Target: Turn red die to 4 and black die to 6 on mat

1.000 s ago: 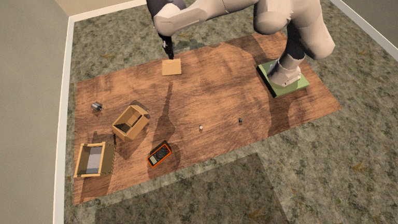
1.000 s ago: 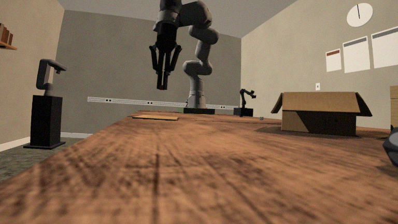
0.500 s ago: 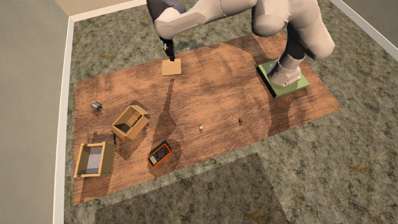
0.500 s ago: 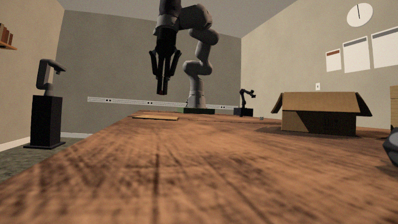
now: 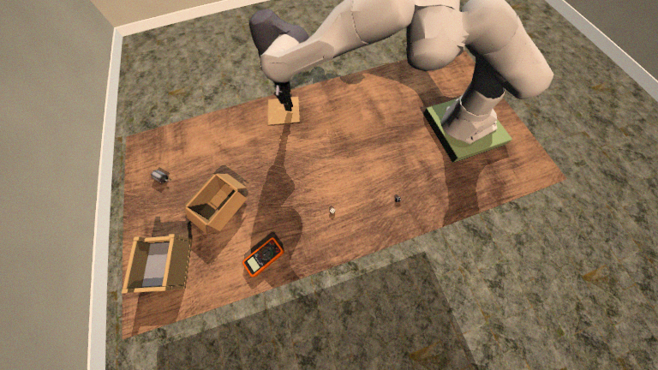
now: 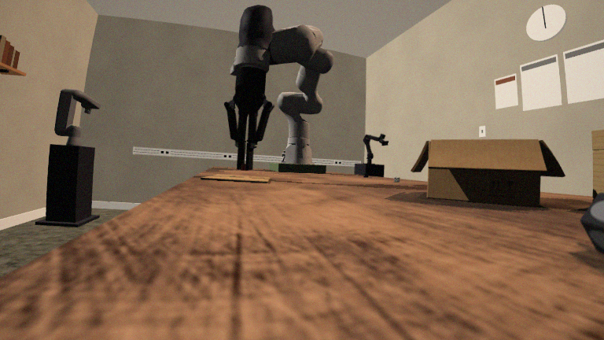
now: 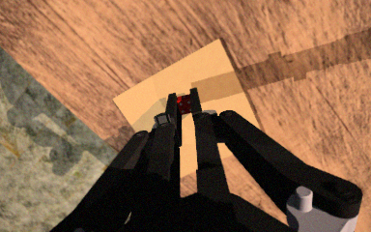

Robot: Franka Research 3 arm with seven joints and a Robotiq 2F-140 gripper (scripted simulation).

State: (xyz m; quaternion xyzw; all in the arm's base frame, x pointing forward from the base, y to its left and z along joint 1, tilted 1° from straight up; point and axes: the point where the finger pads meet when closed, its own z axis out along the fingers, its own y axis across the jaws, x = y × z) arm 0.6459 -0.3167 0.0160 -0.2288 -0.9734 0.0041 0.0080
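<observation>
Now: hand 50 mm above the tan mat, 30 mm short of it and 10 mm to the left of it. Round my hand: cardboard box (350 mm ahead, 340 mm to the left, 10 mm below); red die (30 mm below); white die (490 mm to the left, 50 mm below, 40 mm behind).
</observation>
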